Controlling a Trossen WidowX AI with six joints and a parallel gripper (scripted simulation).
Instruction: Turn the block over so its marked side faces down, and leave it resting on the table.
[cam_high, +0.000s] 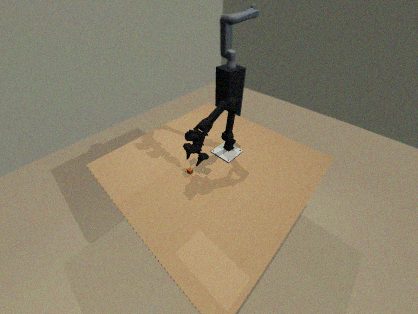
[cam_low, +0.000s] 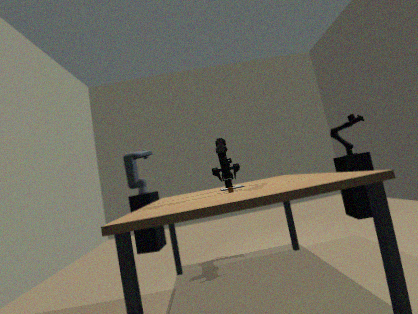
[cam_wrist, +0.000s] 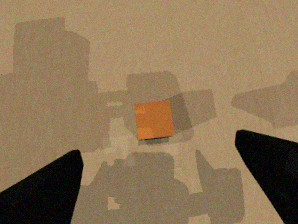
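Right now the orange block is 6 cm below my gripper tip and 1 cm ahead of it.
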